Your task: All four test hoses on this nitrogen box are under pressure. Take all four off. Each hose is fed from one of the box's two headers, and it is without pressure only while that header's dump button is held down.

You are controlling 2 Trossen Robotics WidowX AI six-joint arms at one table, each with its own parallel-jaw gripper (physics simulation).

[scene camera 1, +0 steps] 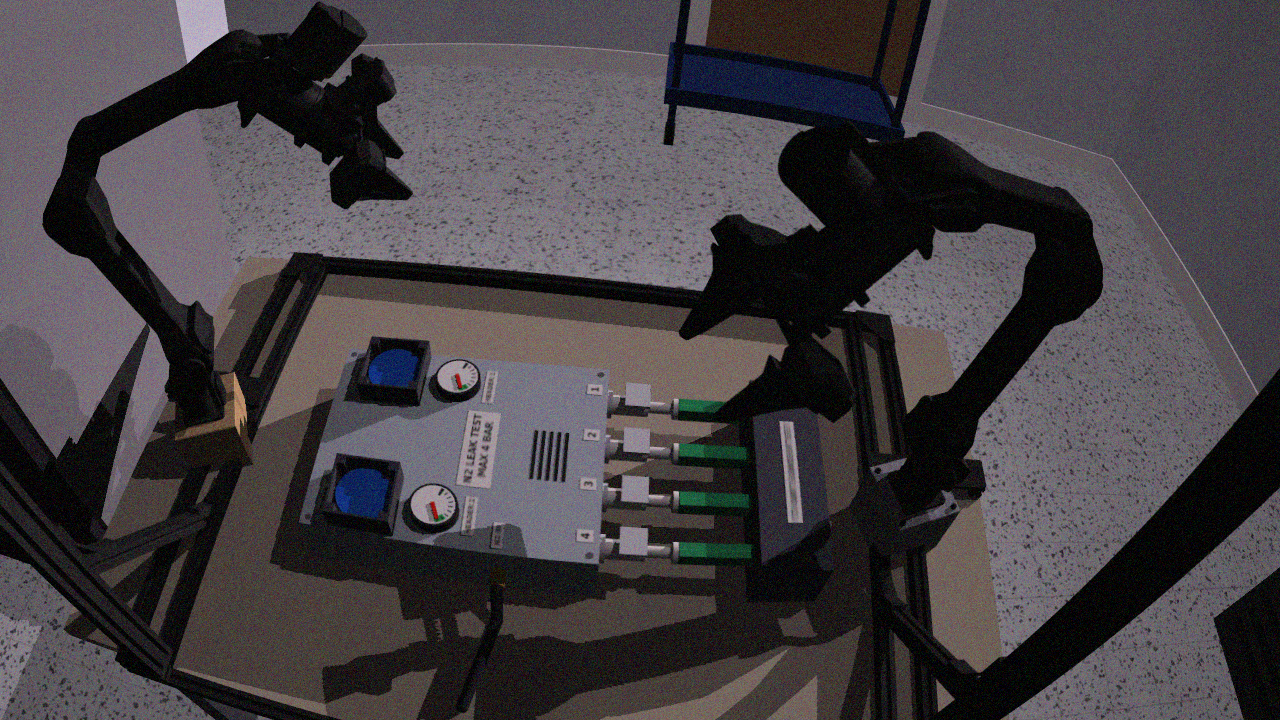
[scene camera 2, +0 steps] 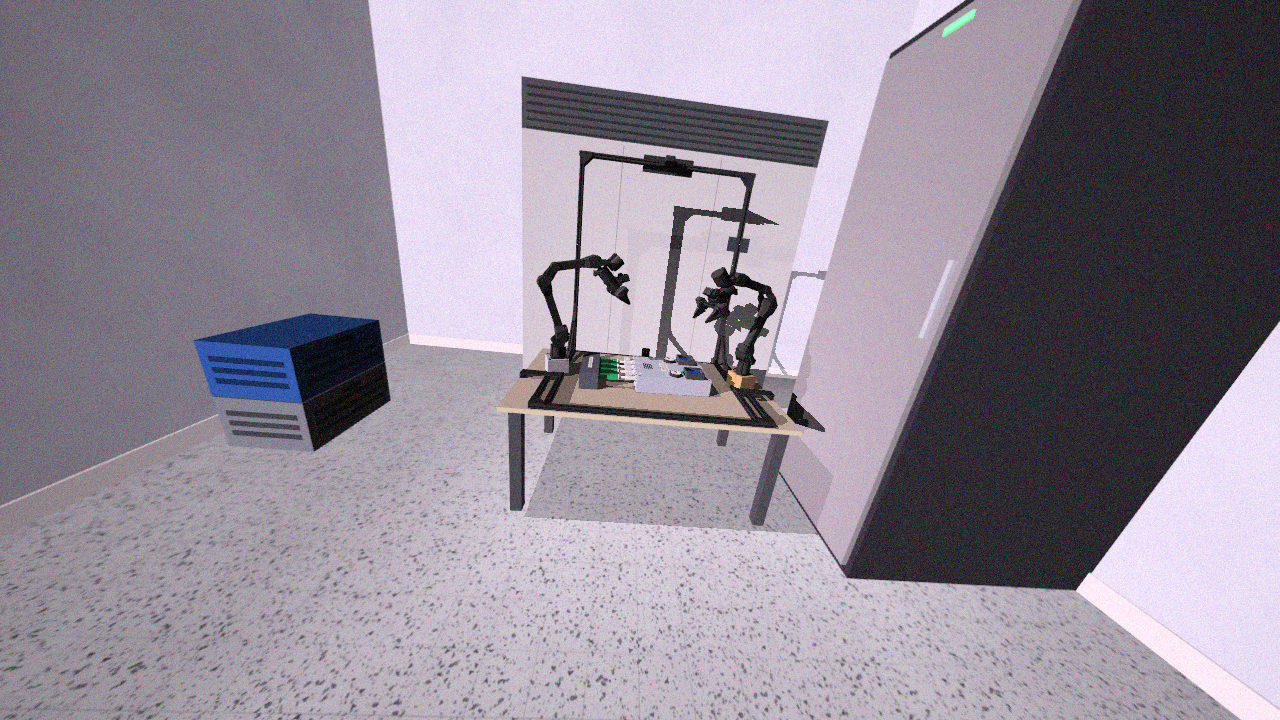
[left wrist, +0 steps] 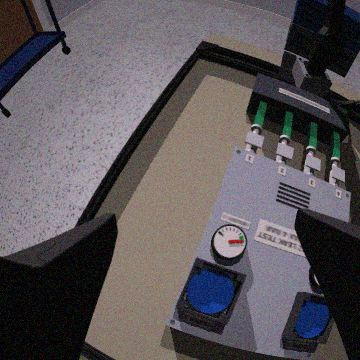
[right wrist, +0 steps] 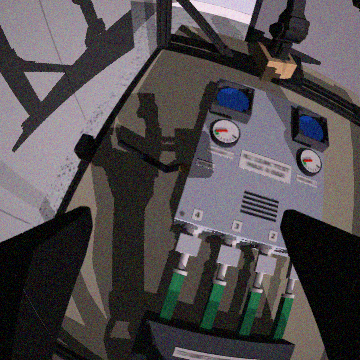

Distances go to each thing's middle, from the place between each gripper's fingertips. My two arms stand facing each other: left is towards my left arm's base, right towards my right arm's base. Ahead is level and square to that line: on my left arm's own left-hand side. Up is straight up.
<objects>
Right now the dark manifold block [scene camera 1: 789, 524] is 130 mm ahead of my right hand, 150 mm to the right of it and 320 mm below it.
The dark manifold block lies 46 cm to the right of my left hand, 32 cm below it and 12 cm behind it.
</objects>
